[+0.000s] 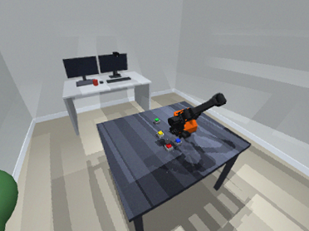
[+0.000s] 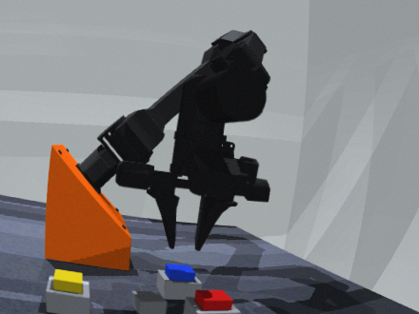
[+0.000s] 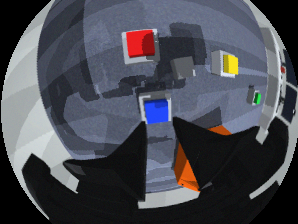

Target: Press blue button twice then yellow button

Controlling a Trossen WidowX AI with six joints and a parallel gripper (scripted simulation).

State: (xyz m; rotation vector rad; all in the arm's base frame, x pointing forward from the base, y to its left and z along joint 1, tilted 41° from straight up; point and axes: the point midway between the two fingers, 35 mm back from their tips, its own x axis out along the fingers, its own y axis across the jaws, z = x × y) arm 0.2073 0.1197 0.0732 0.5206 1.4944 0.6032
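Now: gripper tip 3 cm above the blue button. Round my gripper tip: grey block 6 cm ahead, 5 cm to the right, 6 cm below; then yellow button 8 cm ahead, 14 cm to the right, 3 cm below; then red button 9 cm ahead, 1 cm to the left, 3 cm below.
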